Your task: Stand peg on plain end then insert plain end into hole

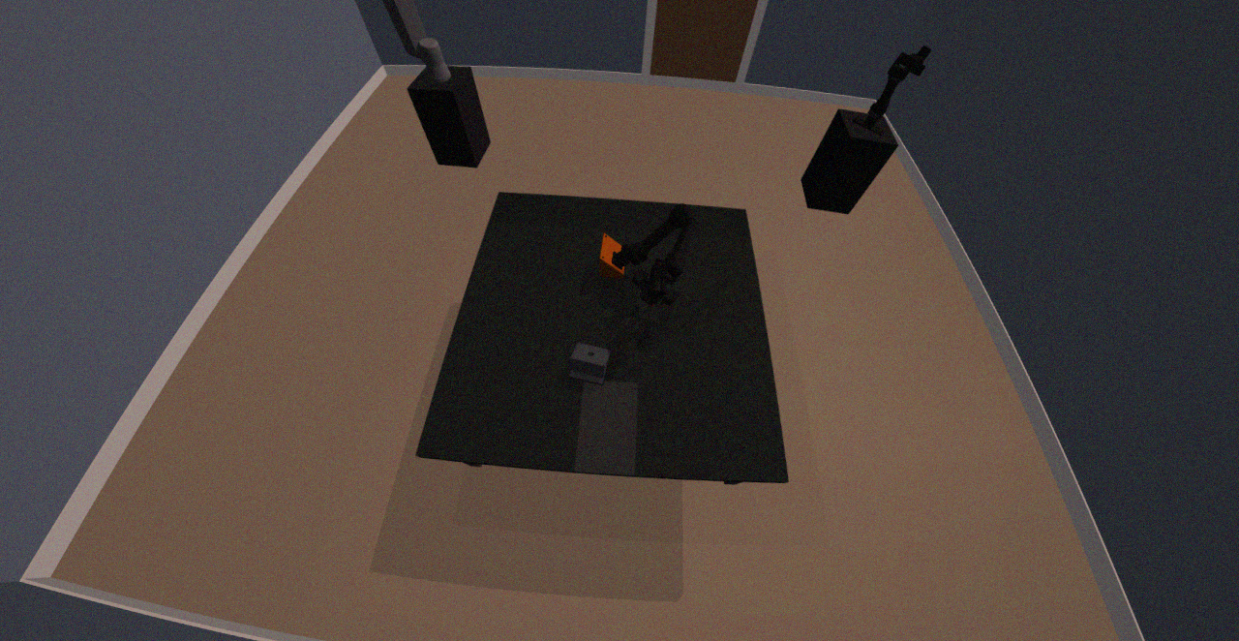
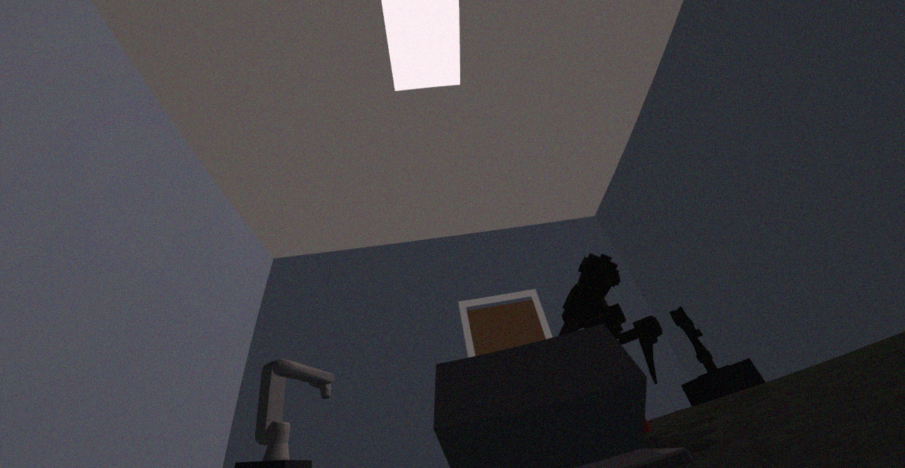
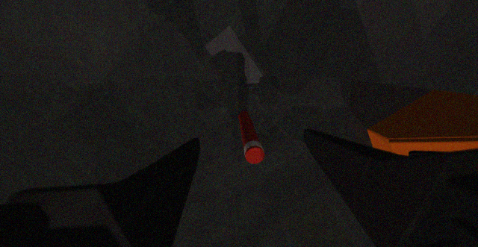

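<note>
My gripper tip is right at the red peg. From my gripper tip the other things lie so: grey sloped panel 290 mm ahead, 210 mm to the right, 20 mm below.
</note>
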